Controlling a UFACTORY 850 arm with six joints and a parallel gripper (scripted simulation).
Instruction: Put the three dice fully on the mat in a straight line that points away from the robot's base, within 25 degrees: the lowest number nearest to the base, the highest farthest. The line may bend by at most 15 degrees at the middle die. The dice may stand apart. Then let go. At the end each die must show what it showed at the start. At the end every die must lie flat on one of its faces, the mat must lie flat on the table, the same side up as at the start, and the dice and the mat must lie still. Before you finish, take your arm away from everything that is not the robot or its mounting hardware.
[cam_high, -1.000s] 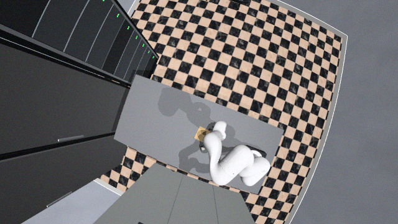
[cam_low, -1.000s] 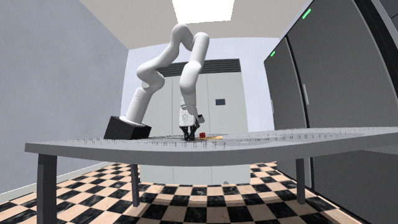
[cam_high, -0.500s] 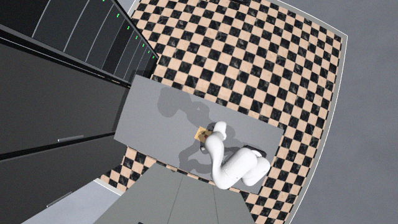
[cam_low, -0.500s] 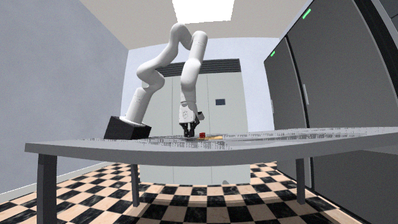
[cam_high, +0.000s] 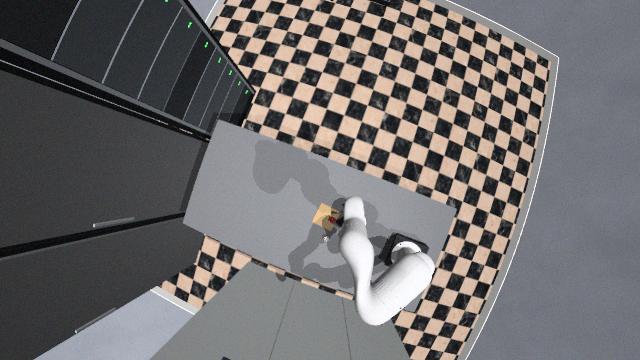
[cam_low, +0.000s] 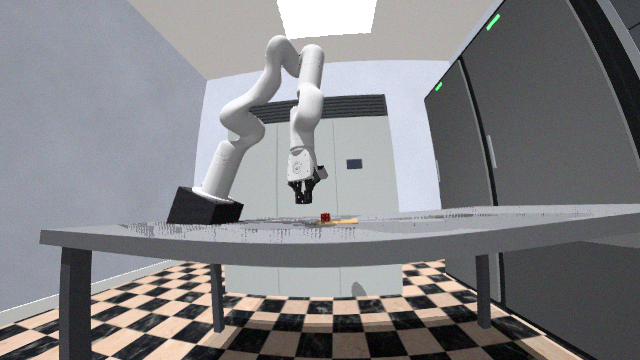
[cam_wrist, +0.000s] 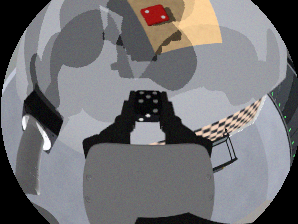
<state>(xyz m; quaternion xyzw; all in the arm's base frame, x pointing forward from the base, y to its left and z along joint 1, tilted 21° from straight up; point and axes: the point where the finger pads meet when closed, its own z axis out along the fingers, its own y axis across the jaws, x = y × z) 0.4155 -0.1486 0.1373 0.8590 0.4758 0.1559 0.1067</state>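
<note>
The tan mat is 11 cm ahead of my hand, 9 cm to the left of it and 9 cm below it. From my hand the other things lie so: red die: 10 cm to the left, 7 cm below, 7 cm ahead; black die: 1 cm below; white die: 22 cm to the left, 8 cm below, 7 cm ahead.
</note>
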